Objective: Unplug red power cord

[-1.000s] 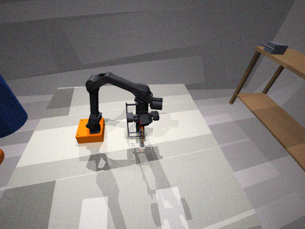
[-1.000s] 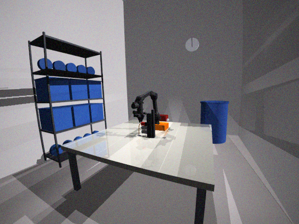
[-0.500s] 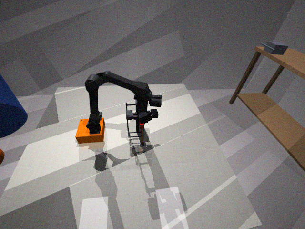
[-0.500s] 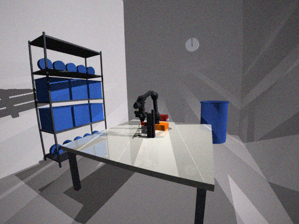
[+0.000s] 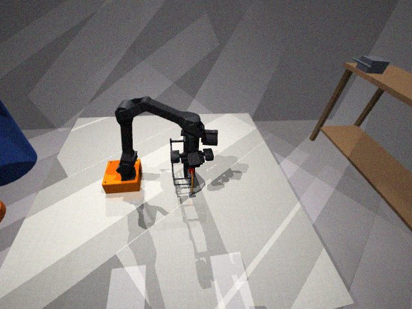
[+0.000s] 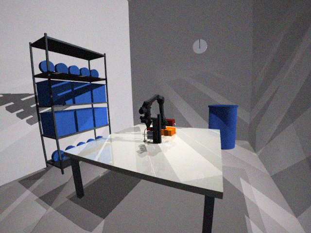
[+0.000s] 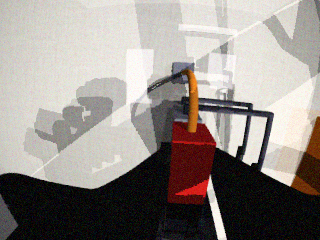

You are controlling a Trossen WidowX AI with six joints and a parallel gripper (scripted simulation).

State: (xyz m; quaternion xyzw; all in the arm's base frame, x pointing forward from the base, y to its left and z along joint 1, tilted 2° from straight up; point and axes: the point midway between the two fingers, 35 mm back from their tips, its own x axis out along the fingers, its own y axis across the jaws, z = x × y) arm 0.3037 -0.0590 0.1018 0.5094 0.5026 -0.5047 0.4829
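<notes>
The red plug lies 3 cm to the left of my gripper tip.
</notes>
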